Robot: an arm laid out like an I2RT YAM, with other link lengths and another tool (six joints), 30 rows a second.
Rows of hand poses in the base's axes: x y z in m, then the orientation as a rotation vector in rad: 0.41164, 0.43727, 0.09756, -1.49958, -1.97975, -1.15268; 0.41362, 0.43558, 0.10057, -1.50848, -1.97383, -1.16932; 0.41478, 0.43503, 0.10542, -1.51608, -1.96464, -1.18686; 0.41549, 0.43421, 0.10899, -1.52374, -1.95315, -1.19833; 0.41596, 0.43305, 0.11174, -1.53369, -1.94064, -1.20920; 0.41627, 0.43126, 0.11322, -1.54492, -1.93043, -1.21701; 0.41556, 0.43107, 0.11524, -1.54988, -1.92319, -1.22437; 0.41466, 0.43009, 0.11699, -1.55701, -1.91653, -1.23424; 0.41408, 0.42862, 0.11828, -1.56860, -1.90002, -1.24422; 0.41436, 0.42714, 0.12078, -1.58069, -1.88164, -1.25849; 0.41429, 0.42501, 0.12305, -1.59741, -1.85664, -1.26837; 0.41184, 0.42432, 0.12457, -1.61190, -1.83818, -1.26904; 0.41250, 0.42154, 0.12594, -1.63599, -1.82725, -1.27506
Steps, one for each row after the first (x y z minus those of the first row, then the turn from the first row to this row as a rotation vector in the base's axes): 0.00198, -0.00169, 0.00301, 0.00529, -0.00765, -0.01192; 0.00314, -0.00224, 0.00786, 0.01336, -0.01398, -0.02362; 0.00385, -0.00306, 0.01143, 0.02095, -0.01511, -0.03389; 0.00432, -0.00422, 0.01418, 0.02802, -0.01544, -0.04576; 0.00463, -0.00601, 0.01566, 0.03214, -0.01524, -0.05733; 0.00392, -0.00620, 0.01768, 0.03680, -0.01618, -0.06400; 0.00302, -0.00718, 0.01943, 0.04089, -0.01924, -0.07286; 0.00244, -0.00865, 0.02072, 0.04930, -0.01707, -0.08631; 0.00272, -0.01013, 0.02322, 0.05980, -0.01683, -0.10174; 0.00265, -0.01226, 0.02549, 0.07112, -0.01040, -0.12023; 0.00020, -0.01295, 0.02701, 0.07661, -0.00151, -0.13353; 0.00086, -0.01573, 0.02838, 0.07466, -0.00122, -0.15391
